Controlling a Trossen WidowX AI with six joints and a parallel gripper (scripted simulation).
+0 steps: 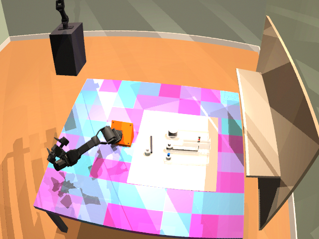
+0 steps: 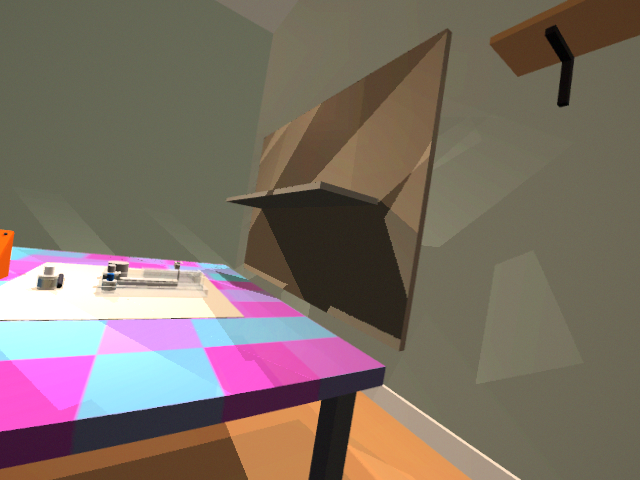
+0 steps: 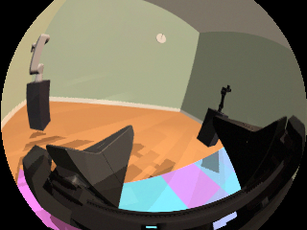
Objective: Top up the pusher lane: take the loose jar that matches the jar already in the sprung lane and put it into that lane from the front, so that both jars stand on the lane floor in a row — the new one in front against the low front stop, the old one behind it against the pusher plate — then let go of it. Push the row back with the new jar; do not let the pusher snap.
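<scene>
The thin dark rod lies 58 cm ahead of my gripper tip, 30 cm to the left of it and 20 cm below it. Also, from my gripper tip: clear sprung lane (84 cm ahead, 32 cm to the left, 19 cm below); then red mark (88 cm ahead, 33 cm to the left, 14 cm below); then pusher plate (80 cm ahead, 32 cm to the left, 16 cm below).
</scene>
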